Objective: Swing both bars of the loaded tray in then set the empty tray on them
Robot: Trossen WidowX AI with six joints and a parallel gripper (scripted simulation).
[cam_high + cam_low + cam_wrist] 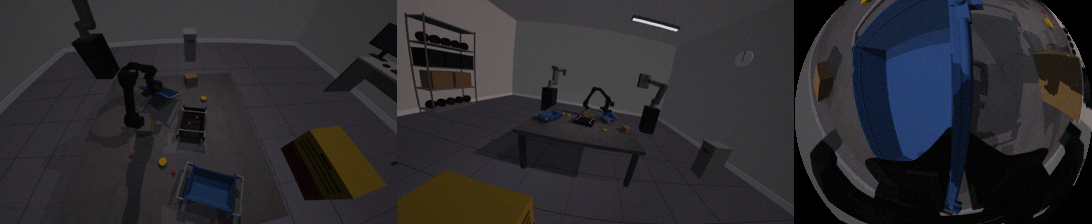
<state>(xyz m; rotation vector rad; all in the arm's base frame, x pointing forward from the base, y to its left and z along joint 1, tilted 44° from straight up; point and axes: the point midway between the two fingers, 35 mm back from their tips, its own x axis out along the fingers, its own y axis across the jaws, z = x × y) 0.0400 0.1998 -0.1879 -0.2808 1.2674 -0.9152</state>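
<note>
The blue tray lies 3 cm ahead of my gripper tip and 7 cm to the left of it. The rest, counted from my gripper tip: brown box (29 cm ahead, 31 cm to the left, 5 cm below).
</note>
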